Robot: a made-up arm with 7 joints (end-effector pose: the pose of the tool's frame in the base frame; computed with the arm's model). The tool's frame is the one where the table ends. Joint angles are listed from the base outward.
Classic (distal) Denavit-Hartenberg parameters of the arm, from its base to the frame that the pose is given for. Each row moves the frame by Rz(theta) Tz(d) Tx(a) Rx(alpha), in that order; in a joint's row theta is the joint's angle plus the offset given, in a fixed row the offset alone. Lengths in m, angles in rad.
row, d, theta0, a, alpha
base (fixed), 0, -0.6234, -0.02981, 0
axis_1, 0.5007, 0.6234, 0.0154, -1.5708
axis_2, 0.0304, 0, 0.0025, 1.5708
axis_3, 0.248, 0, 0.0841, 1.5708
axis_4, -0.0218, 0, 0.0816, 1.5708
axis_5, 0.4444, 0, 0.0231, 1.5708
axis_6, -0.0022, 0, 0.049, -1.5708
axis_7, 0, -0.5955, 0.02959, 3.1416
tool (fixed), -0.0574, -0.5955, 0, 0
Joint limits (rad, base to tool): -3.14..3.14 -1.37..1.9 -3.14..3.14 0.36..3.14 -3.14..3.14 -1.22..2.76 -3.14..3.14
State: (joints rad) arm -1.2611 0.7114 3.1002 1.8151 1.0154 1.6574 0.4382
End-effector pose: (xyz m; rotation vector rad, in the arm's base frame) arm -0.0685 0.1436 1.2015 1.2803 0.5942 1.7112
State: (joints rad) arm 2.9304 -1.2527 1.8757 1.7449 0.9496 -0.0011 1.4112
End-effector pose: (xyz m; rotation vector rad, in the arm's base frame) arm 0.2866 -0.6454 0.5453 -0.3053 -1.7327 -2.1549
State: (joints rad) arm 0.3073 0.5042 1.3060 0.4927 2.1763 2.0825 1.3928
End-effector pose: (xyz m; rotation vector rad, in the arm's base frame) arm -0.1794 0.4238 0.3787 -1.0005 2.6746 -0.6002
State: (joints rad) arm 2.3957 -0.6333 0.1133 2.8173 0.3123 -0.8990 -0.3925
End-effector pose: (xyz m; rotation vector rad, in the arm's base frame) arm 0.2217 -0.2705 1.1014 -2.3980 0.7970 1.6769
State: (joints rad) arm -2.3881 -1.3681 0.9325 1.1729 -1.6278 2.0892 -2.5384
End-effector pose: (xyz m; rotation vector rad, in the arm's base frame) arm 0.3297 -0.2490 0.8479 0.8433 1.9704 -0.6994
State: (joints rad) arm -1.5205 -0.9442 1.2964 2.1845 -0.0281 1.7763 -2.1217
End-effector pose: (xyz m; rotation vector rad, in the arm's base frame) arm 0.4093 0.4136 0.8930 -1.1265 0.7193 1.8311
